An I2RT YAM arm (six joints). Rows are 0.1 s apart.
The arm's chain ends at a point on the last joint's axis. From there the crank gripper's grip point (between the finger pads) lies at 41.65 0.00 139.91 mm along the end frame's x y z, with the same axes.
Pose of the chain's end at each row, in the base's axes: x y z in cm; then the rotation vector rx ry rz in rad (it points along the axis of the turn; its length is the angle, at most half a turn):
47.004 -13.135 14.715 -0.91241 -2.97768 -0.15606
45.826 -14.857 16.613 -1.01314 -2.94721 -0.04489
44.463 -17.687 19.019 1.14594 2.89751 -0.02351
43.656 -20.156 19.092 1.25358 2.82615 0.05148
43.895 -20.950 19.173 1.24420 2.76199 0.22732
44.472 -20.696 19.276 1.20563 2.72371 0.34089
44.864 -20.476 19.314 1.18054 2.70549 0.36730
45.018 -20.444 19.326 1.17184 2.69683 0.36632
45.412 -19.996 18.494 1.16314 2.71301 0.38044
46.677 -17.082 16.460 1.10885 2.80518 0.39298
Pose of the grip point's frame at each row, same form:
43.651 -9.380 1.013 -0.91241 -2.97768 -0.15606
42.345 -11.805 2.769 -1.01314 -2.94721 -0.04489
41.681 -15.168 4.912 1.14594 2.89751 -0.02351
41.685 -16.923 4.994 1.25358 2.82615 0.05148
43.319 -16.519 5.276 1.24420 2.76199 0.22732
44.781 -15.530 5.626 1.20563 2.72371 0.34089
45.537 -15.207 5.717 1.18054 2.70549 0.36730
45.829 -15.237 5.713 1.17184 2.69683 0.36632
46.055 -14.623 4.936 1.16314 2.71301 0.38044
46.236 -11.417 3.013 1.10885 2.80518 0.39298

